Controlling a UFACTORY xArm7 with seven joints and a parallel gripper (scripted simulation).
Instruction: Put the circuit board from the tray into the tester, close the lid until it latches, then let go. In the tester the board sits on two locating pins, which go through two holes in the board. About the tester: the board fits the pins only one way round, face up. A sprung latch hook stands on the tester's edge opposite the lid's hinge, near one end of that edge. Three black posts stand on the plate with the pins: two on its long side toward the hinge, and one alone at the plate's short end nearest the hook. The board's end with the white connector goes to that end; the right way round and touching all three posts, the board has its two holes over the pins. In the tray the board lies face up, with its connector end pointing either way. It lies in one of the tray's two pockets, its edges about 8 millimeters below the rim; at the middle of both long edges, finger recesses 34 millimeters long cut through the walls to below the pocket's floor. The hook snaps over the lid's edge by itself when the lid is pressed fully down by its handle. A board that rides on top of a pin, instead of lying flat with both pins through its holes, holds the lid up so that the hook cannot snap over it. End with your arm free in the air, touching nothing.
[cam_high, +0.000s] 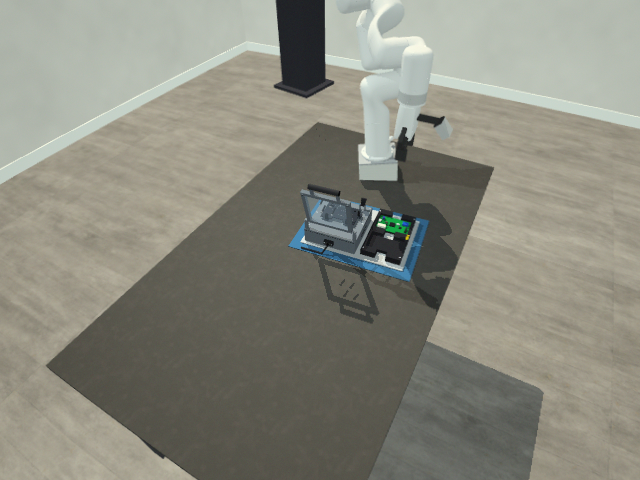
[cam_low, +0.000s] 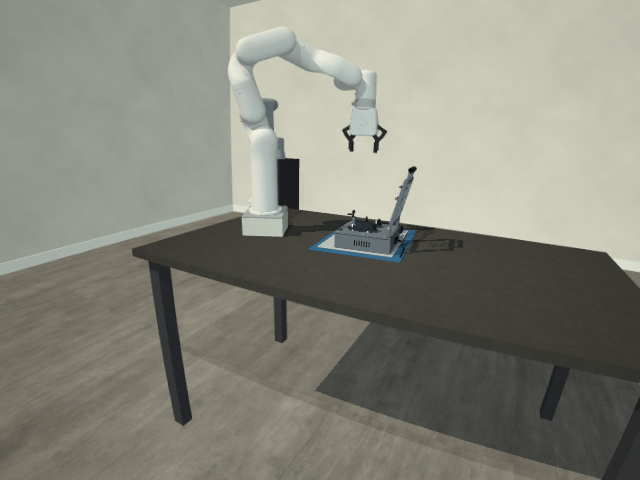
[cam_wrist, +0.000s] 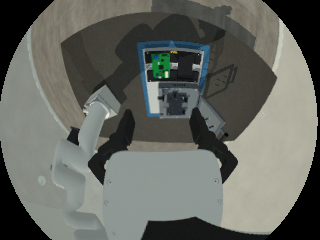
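Now: the green circuit board 30 cm below my hand. From my hand the other things lie so: clear lid (22 cm ahead, 11 cm to the right, 13 cm below); then tester (12 cm ahead, 10 cm to the right, 20 cm below); then latch hook (3 cm ahead, 11 cm to the right, 23 cm below).
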